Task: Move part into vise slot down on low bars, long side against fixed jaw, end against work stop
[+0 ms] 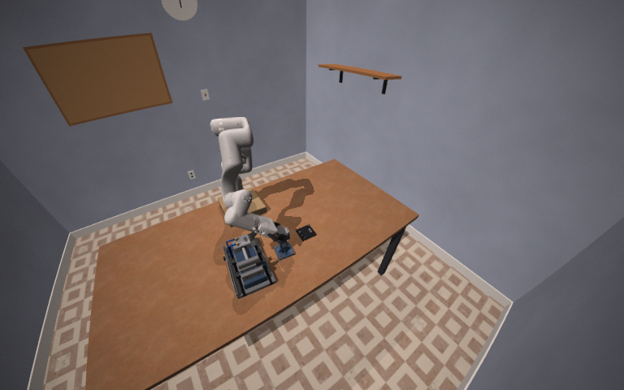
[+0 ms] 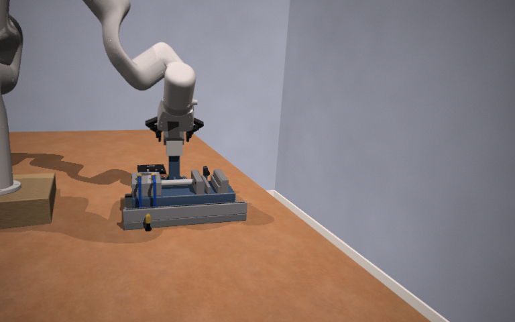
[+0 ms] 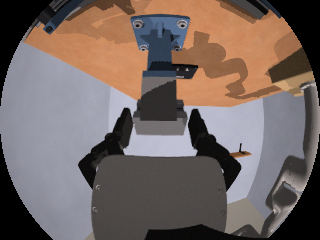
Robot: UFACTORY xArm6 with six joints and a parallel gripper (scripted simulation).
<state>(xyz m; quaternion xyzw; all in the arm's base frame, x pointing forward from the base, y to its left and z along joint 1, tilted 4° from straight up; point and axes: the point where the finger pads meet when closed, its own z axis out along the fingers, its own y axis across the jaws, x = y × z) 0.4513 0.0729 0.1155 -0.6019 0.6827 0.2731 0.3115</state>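
My gripper is now 10 mm above the part. Round my hand: white cylinder rod: 30 mm behind, 180 mm to the right, 90 mm below; post: 10 mm to the left, 110 mm below; black work stop: 60 mm ahead, 150 mm to the right, 70 mm below.
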